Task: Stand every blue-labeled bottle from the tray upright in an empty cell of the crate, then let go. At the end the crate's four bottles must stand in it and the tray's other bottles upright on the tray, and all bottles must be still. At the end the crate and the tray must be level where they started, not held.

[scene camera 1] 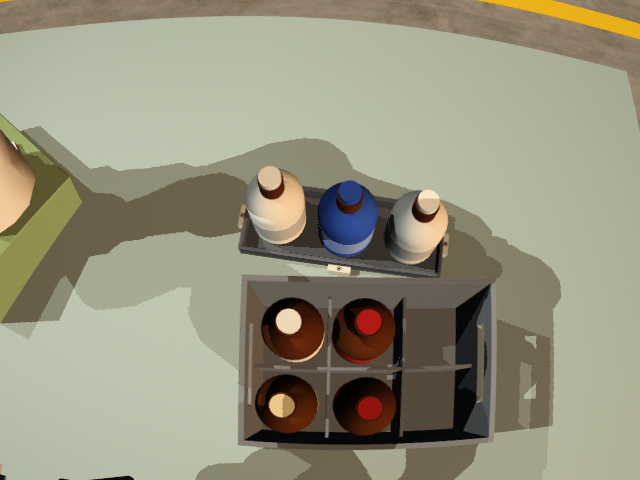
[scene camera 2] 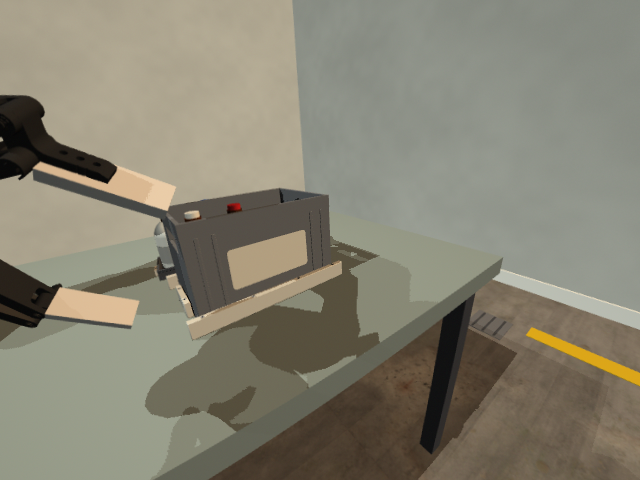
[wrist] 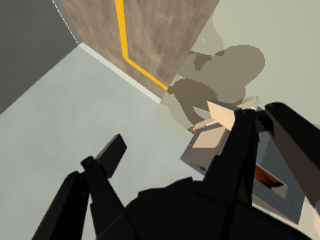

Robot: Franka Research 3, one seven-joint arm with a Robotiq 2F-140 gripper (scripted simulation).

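Observation:
Blue-labeled bottle (scene camera 1: 346,224), crate (scene camera 1: 440,325). My gripper (scene camera 2: 148,269), crate (scene camera 2: 220,260). Crate (wrist: 268,158), my gripper (wrist: 164,125).

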